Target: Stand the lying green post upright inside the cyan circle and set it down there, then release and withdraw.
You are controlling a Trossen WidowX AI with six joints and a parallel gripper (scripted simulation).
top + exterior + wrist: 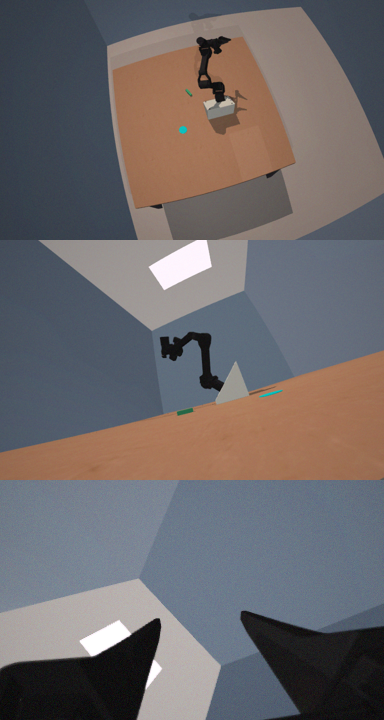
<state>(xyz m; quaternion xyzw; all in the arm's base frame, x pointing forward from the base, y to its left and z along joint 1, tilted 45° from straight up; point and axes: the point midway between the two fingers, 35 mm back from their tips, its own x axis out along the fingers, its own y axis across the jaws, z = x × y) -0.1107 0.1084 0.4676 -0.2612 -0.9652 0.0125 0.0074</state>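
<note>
The green post lies 480 mm below my gripper tip, 360 mm ahead of it and 70 mm to the left of it. Also, from my gripper tip: cyan circle 490 mm below, 480 mm ahead, 370 mm to the left.
</note>
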